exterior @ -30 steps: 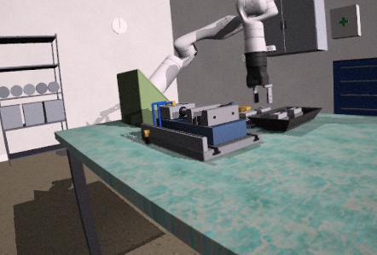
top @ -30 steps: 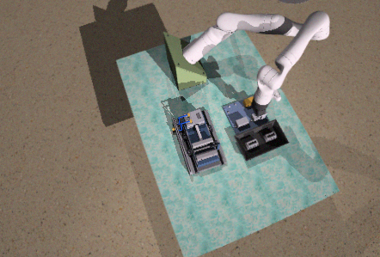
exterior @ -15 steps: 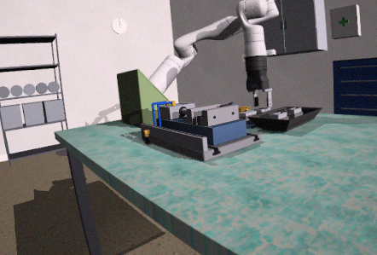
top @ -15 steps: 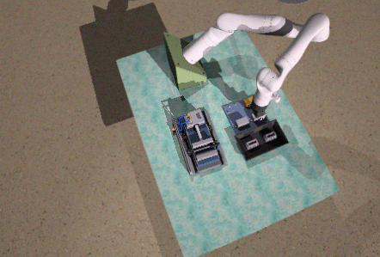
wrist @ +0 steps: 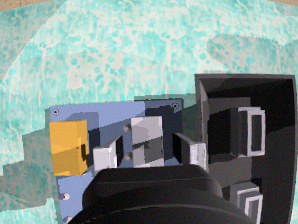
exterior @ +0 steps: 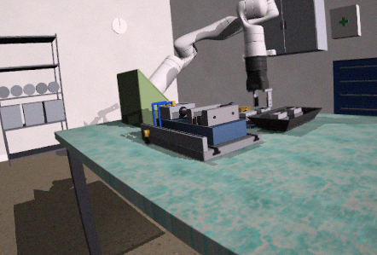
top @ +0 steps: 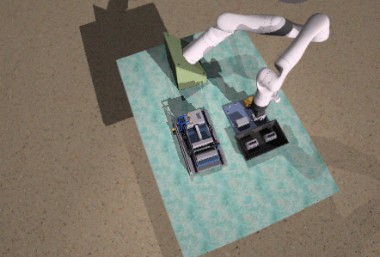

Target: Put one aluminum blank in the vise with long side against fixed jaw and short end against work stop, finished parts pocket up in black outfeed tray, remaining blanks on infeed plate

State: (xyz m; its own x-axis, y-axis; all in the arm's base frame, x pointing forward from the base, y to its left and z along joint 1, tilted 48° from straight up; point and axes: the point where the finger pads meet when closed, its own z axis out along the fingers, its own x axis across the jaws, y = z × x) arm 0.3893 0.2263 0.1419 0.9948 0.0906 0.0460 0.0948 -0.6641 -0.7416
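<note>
My hand is 40 mm above the gray blank. Round my hand: yellow brass blank (90 mm behind, 10 mm to the right, 40 mm below); then blue infeed plate (40 mm behind, 50 mm to the right, 60 mm below); then vise (40 mm ahead, 330 mm to the right, 30 mm below).
</note>
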